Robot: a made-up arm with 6 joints.
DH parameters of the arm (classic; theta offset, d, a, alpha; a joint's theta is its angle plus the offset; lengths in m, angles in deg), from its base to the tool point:
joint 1: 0 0.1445 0 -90
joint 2: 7.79 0 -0.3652 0
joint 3: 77.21 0 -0.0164 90
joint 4: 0 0.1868 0 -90
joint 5: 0 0 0.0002 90
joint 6: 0 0.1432 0 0
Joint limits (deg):
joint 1: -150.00..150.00
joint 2: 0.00..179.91
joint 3: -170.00..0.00
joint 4: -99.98..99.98
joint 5: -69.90..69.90
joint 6: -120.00..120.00
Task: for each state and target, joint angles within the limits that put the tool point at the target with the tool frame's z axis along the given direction. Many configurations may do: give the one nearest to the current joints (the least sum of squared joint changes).
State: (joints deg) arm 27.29 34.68 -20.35 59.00 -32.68 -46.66
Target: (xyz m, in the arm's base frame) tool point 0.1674 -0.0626 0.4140 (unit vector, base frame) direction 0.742 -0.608 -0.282
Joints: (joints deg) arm 21.73 63.29 -42.34 99.71 -58.41 -46.66
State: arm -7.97 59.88 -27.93 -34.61 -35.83 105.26
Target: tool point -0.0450 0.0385 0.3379 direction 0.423 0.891 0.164
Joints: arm 40.10 19.10 -10.56 -61.82 -27.66 105.26
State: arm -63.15 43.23 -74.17 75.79 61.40 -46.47
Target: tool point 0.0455 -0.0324 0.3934 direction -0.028 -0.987 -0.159
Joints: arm -114.39 27.71 -36.27 46.07 32.03 -46.47
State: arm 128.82 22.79 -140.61 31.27 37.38 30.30
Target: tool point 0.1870 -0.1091 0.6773 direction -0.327 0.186 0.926
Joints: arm 149.87 28.15 -100.45 1.16 9.41 30.30
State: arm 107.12 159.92 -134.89 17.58 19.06 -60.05
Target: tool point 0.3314 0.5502 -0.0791 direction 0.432 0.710 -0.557
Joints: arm 58.99 179.82 -139.24 8.44 -1.77 -60.05
